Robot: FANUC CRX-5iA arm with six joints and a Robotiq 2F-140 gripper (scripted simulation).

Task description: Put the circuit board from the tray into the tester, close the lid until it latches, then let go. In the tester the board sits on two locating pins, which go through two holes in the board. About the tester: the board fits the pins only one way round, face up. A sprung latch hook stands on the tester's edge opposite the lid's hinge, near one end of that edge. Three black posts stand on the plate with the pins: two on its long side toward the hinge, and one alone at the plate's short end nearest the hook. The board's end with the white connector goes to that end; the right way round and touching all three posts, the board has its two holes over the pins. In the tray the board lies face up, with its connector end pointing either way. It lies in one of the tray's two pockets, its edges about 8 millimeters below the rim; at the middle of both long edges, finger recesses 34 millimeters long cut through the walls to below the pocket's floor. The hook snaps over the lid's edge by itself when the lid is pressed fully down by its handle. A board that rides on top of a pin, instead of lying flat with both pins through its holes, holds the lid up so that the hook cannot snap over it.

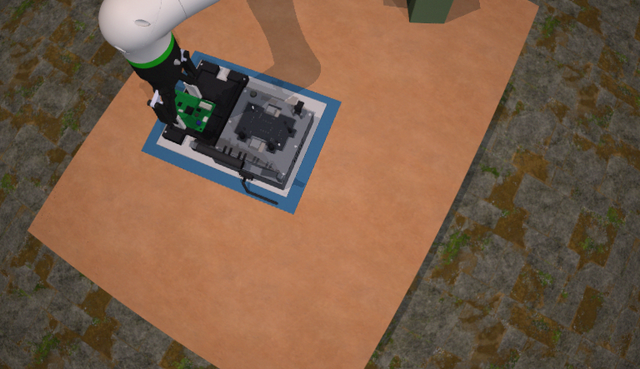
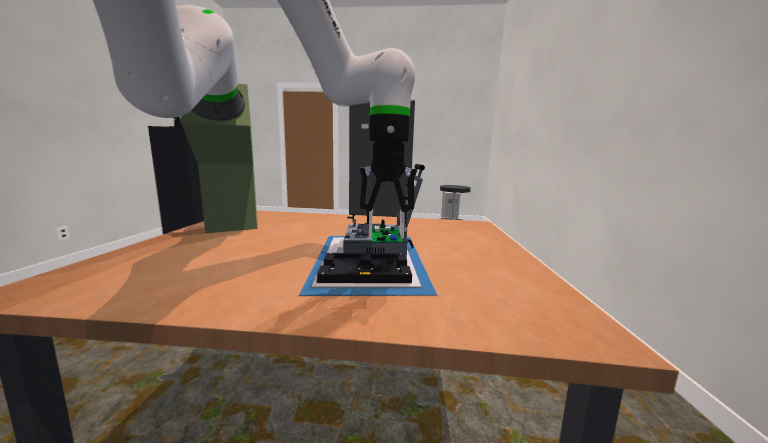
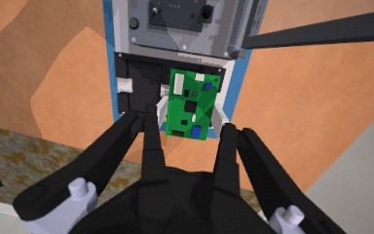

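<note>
Right now the pin plate is 180 mm to the left of my hand, 60 mm below it and 40 mm behind it. Round my hand: green circuit board (20 mm below); lid (170 mm to the left, 80 mm ahead, 60 mm above); latch hook (230 mm to the left, 110 mm behind, 40 mm below).
</note>
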